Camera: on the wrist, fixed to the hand. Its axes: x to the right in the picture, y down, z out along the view.
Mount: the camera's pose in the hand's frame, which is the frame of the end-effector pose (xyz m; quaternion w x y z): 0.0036 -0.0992 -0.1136 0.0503 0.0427 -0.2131 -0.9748
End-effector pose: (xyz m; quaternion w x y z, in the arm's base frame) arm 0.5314 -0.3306 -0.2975 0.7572 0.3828 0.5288 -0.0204
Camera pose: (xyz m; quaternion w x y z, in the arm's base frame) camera 0.4006 -0.3310 -0.3726 0.1145 -0.4682 0.2375 -0.8433
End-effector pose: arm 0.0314 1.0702 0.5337 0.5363 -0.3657 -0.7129 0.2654
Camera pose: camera 0.1163 1.0128 0.6445 0.1494 0.7560 -0.4953 -0.4011
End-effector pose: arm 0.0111 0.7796 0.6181 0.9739 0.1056 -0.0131 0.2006
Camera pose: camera 0.0515 0.7160 0.4874 0.2372 0.1024 -0.0967 -0.9612
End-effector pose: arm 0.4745 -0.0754 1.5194 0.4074 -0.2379 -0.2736 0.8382
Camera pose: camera 0.5980 0.0090 1.4998 0.7894 0.4508 -0.2967 -0.2926
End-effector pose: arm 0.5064 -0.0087 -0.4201 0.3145 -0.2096 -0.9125 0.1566
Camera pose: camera 0.5483 -0.0751 -0.2913 0.0170 -0.9258 0.3105 0.2151
